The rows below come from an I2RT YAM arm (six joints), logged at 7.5 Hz.
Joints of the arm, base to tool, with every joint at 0 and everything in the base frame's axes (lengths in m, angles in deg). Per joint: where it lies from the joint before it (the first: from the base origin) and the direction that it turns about. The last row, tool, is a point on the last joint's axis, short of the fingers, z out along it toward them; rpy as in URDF.
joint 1: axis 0 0 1 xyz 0 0 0.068
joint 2: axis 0 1 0 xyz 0.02 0.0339 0.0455
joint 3: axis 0 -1 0 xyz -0.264 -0.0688 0
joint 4: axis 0 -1 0 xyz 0.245 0.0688 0.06
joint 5: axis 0 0 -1 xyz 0.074 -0.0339 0.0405
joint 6: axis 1 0 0 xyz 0.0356 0 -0.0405
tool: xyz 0 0 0 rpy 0 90 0
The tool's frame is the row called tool.
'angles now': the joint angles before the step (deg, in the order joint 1, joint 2, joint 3, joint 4, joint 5, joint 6). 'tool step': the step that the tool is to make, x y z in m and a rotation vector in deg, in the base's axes. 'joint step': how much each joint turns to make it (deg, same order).
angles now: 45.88, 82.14, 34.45, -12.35, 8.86, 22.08
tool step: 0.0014, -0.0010, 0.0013, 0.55, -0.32, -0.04
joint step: -0.44, -0.30, -0.06, 0.41, -0.34, -0.27
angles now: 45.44, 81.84, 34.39, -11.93, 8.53, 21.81
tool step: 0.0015, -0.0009, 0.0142, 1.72, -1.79, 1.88
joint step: -0.57, -2.76, 0.88, -0.86, -1.25, -2.13
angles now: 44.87, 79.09, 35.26, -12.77, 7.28, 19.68
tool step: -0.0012, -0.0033, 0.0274, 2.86, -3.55, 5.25
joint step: -0.81, -5.59, 1.52, -2.05, -3.20, -5.19
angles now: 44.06, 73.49, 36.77, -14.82, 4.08, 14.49
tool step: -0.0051, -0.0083, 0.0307, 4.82, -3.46, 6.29
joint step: -1.49, -6.82, 1.34, -2.23, -6.00, -5.08
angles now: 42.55, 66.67, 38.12, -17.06, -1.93, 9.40
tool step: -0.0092, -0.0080, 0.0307, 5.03, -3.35, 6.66
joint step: -0.96, -6.26, 1.98, -2.75, -6.60, -4.10
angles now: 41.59, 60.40, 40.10, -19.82, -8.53, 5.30
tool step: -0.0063, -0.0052, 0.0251, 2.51, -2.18, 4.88
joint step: -0.67, -3.22, 3.26, -3.78, -4.61, -3.18
